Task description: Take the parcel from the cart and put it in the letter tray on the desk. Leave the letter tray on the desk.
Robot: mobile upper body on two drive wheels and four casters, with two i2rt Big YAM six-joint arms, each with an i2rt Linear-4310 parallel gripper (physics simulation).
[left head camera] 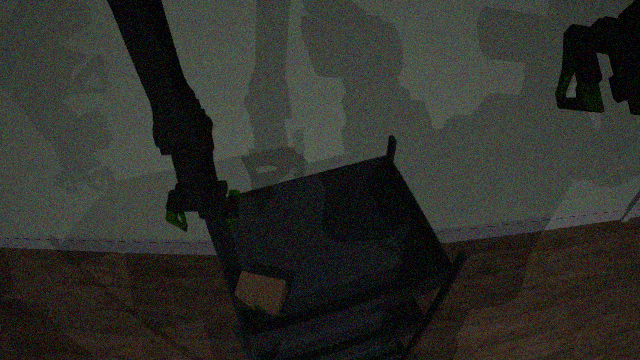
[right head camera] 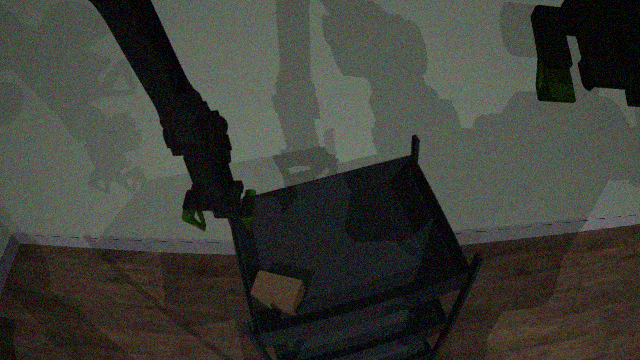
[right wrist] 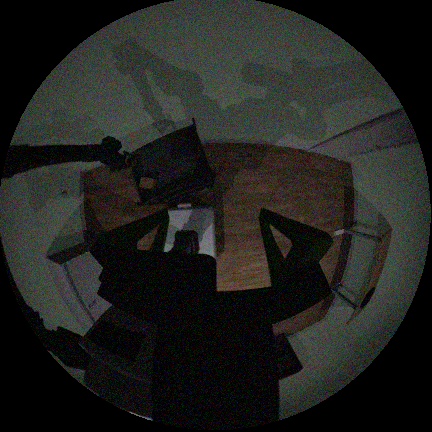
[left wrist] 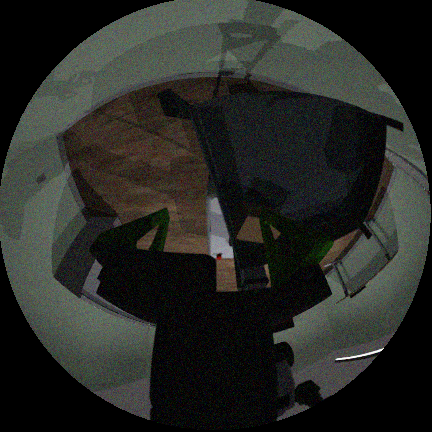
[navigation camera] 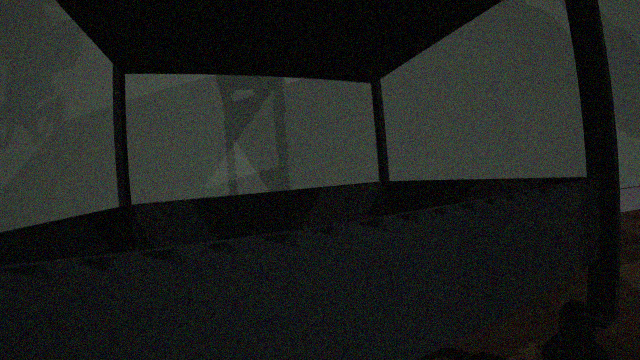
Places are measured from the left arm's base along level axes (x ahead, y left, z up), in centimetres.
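Where they show: left gripper, between the fingertips: (left head camera: pixel 209 229) (right head camera: pixel 227 228) (right wrist: pixel 127 166) (left wrist: pixel 213 212); right gripper, between the fingertips: (left head camera: pixel 595 104) (right head camera: pixel 585 95) (right wrist: pixel 213 212).
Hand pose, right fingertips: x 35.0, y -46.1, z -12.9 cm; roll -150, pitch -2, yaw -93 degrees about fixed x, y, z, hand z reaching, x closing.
Observation:
Each offset is from my right fingertips to the top centre of the thing. "*": to the spot under its first point.
The brown box parcel @(dz -56.8, dx +14.3, dy +36.4 cm) (left head camera: pixel 261 291) (right head camera: pixel 278 291) (right wrist: pixel 147 183) lies in the top tray of the dark cart (left head camera: pixel 425 215) (right head camera: pixel 440 210) (left wrist: pixel 220 165), by its left side and near corner. In the left wrist view the parcel (left wrist: pixel 251 230) is partly hidden behind a finger. My left gripper (left head camera: pixel 206 225) (right head camera: pixel 224 225) (left wrist: pixel 213 212) is open and empty. It is above the cart's left side rail, beyond the parcel, its fingers on either side of the rail in the picture. My right gripper (left head camera: pixel 615 112) (right head camera: pixel 595 102) (right wrist: pixel 213 212) is open and empty, far right of the cart. I cannot make out the letter tray.
The cart's corner posts @(* dz -52.0, dx +45.7, dy +7.1 cm) (left head camera: pixel 392 147) (right head camera: pixel 415 148) rise above its rim. The cart fills much of the navigation view, with a post (navigation camera: pixel 597 150) at the right. A pale wall (left head camera: pixel 475 150) stands behind it. My white base (right wrist: pixel 206 225) shows in the right wrist view.

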